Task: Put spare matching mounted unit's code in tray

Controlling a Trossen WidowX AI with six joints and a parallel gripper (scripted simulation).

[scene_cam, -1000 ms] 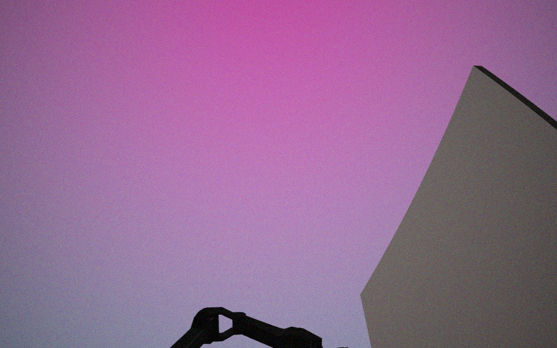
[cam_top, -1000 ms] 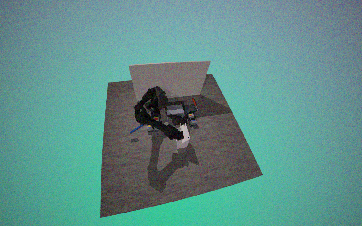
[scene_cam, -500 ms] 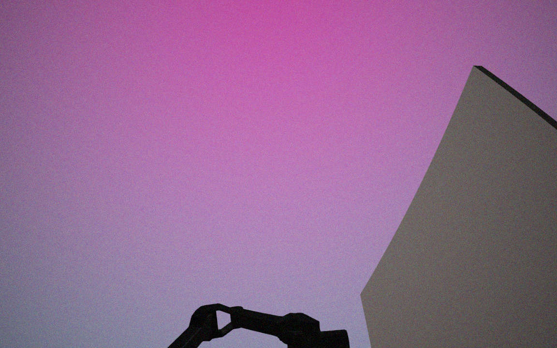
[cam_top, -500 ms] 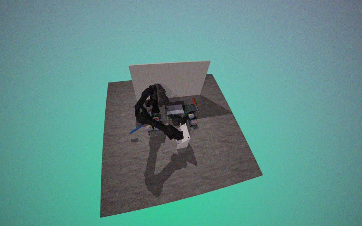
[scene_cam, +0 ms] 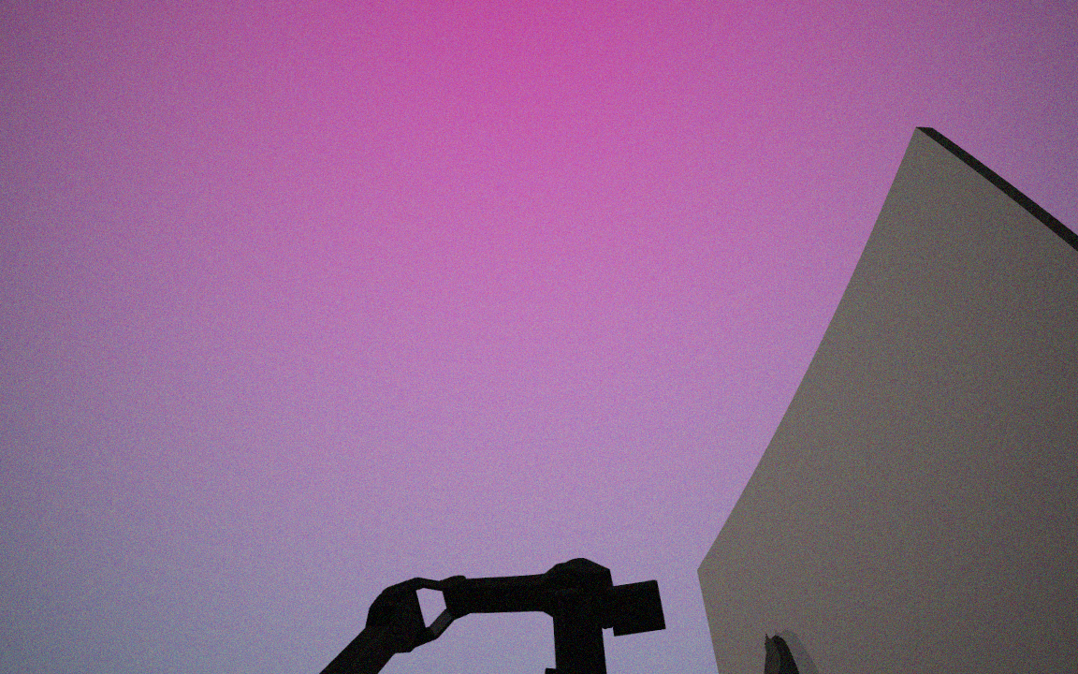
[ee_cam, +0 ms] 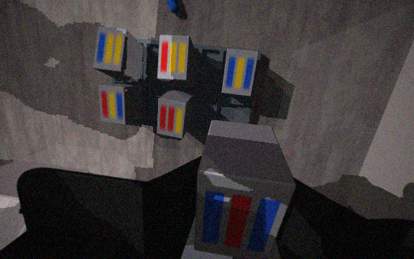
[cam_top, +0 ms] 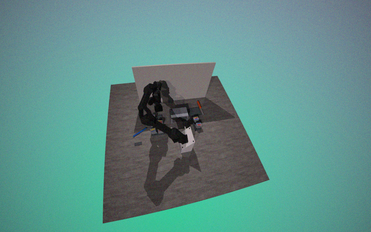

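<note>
The dark tray lies 4 cm ahead of my gripper tip, 36 cm to the right of it and 16 cm below it. From my gripper tip the other things lie so: mounted unit (1 cm behind, 18 cm to the right, 11 cm below); then blue pen (13 cm behind, 18 cm to the left, 16 cm below); then beige wall panel (22 cm ahead, 17 cm to the right, 6 cm above).
</note>
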